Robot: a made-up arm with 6 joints. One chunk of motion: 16 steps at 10 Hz.
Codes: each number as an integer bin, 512 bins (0 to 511) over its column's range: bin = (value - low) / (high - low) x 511, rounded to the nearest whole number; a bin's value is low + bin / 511 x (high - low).
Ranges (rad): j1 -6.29..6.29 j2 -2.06..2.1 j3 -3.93..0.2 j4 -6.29..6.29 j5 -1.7..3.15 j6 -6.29..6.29
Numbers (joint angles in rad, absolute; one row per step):
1: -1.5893 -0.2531 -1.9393 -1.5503 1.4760 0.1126
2: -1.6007 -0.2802 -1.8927 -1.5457 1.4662 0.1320
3: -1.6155 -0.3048 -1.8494 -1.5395 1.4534 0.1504
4: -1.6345 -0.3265 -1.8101 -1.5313 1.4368 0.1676
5: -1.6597 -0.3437 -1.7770 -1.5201 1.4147 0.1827
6: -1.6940 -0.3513 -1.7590 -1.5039 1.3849 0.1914
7: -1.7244 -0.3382 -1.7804 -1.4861 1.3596 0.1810
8: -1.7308 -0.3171 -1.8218 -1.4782 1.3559 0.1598
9: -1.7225 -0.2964 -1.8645 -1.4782 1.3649 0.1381
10: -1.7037 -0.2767 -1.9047 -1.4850 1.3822 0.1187
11: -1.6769 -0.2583 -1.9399 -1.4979 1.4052 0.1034
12: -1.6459 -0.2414 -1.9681 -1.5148 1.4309 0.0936
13: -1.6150 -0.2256 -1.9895 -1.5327 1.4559 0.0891
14: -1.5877 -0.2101 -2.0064 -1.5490 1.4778 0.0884
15: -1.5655 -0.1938 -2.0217 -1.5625 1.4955 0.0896
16: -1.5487 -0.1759 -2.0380 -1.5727 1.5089 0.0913
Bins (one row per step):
1: 191 222 246 193 335 260
2: 190 219 252 193 334 261
3: 190 216 257 193 332 262
4: 189 213 262 193 330 262
5: 188 211 266 194 328 263
6: 187 210 269 194 325 263
7: 185 211 266 195 322 263
8: 185 214 261 195 322 262
9: 186 217 256 195 323 261
10: 186 219 251 195 325 260
11: 187 221 246 195 327 260
12: 189 223 243 194 330 259
13: 190 225 240 193 333 259
14: 191 227 238 193 335 259
15: 192 229 236 192 337 259
16: 193 231 234 192 338 259

